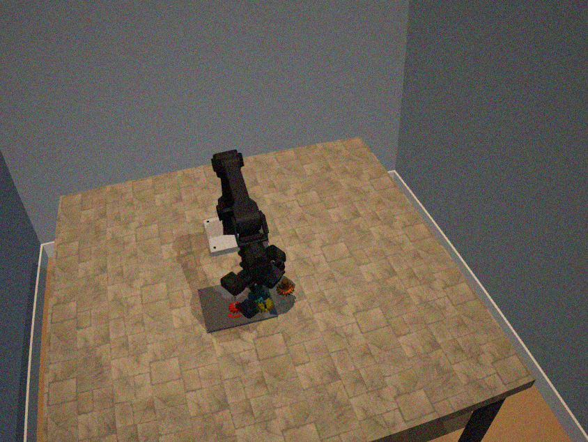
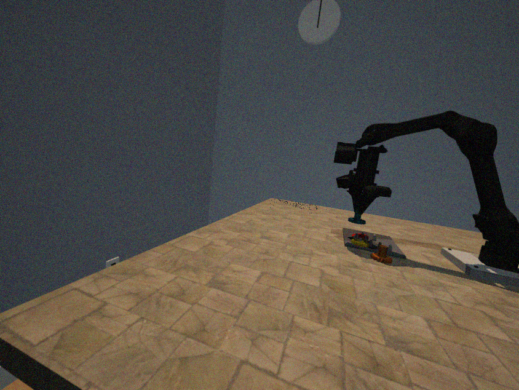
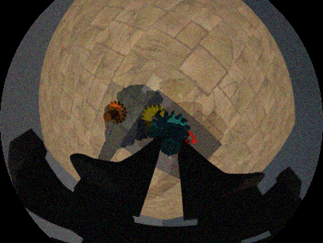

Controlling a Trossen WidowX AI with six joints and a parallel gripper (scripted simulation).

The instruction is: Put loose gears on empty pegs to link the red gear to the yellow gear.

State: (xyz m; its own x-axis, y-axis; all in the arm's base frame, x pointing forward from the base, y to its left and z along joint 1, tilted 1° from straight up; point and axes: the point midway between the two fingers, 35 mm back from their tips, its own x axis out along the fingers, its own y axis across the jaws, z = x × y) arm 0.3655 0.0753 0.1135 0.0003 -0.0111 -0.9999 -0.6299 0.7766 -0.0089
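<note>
Right now my gripper tip is 9 cm above the red gear, 7 cm to the left of it and 2 cm past it. The rest, counted from my gripper tip: yellow gear: 9 cm below, 2 cm to the left, 2 cm behind; orange gear: 9 cm below, 9 cm behind, 8 cm to the left; teal gear: 1 cm below.
</note>
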